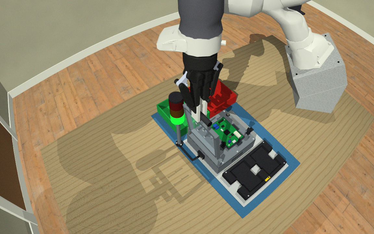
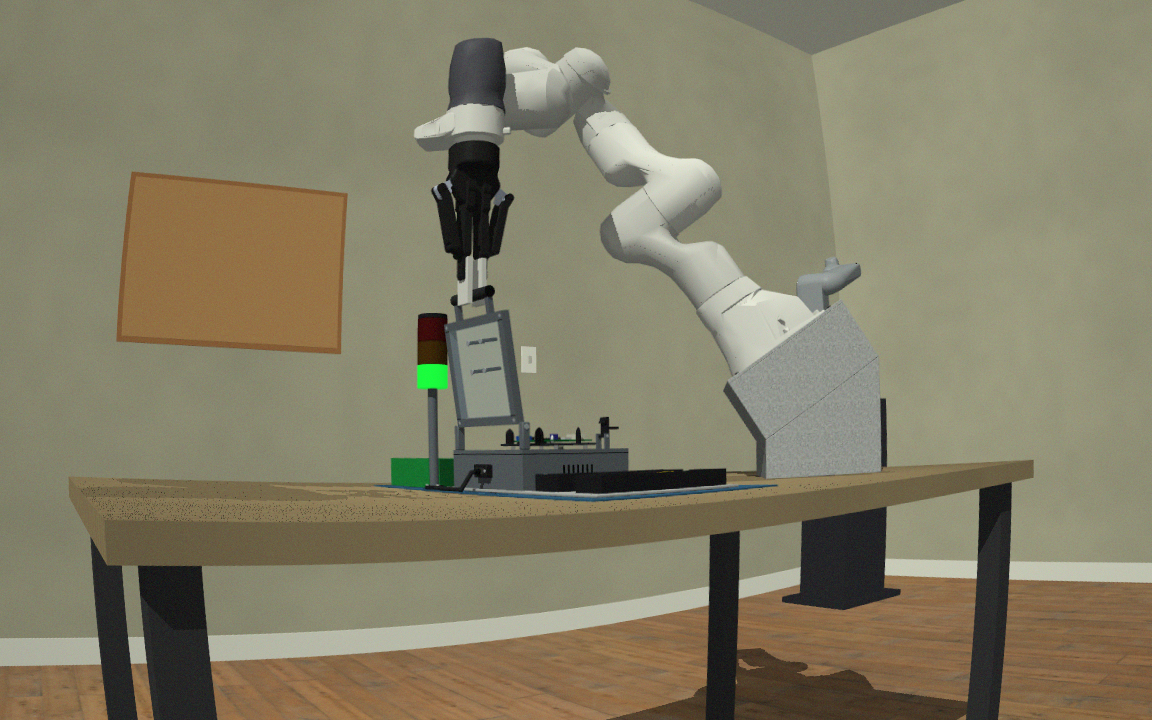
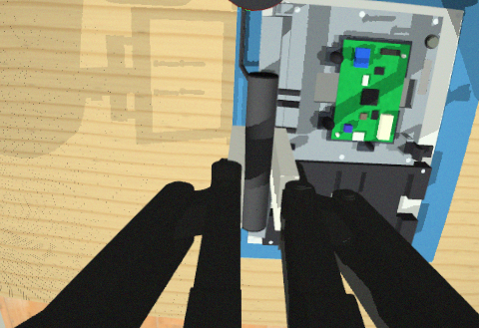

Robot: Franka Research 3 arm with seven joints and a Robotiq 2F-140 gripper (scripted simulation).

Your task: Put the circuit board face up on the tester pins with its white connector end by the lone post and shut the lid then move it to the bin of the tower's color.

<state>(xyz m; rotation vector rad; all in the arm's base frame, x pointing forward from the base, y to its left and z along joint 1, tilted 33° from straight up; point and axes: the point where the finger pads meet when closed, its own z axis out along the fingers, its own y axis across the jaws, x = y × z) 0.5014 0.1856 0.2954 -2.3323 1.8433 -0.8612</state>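
The green circuit board lies 220 mm below my hand, 130 mm behind it and 20 mm to the right of it. Round my hand: clear lid 110 mm below, 10 mm behind; then latch hook 200 mm below, 200 mm behind, 30 mm to the left; then tester plate 220 mm below, 120 mm behind, 10 mm to the right.
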